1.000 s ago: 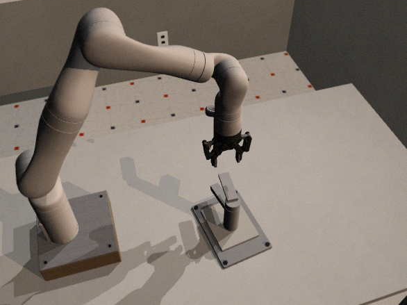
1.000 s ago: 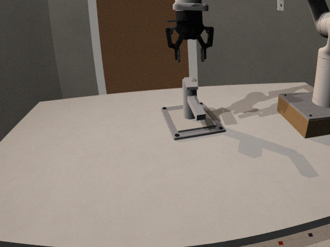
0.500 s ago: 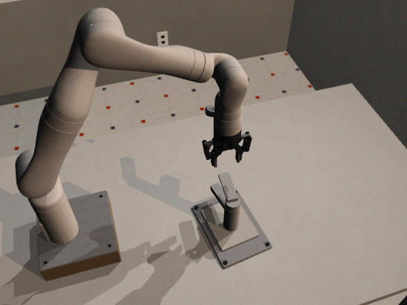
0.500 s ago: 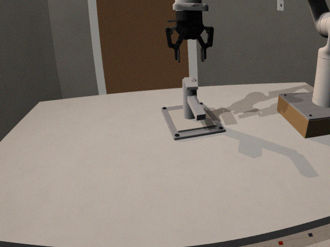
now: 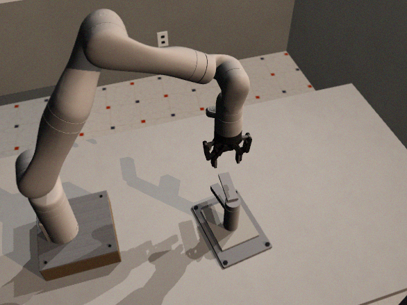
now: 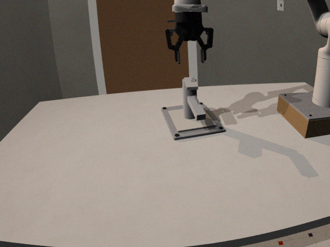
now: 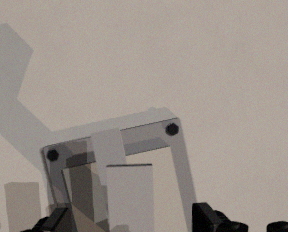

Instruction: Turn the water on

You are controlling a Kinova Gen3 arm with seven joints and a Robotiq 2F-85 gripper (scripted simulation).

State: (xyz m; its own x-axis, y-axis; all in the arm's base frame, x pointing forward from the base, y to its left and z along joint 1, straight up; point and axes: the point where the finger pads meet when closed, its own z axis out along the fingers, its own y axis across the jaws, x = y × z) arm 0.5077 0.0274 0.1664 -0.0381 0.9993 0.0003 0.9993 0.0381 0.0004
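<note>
My gripper is now 30 mm to the left of the flat lever and 90 mm above it. Also, from my hand: grey tap 60 mm to the right, 140 mm below; plate frame 80 mm to the right, 230 mm below.
</note>
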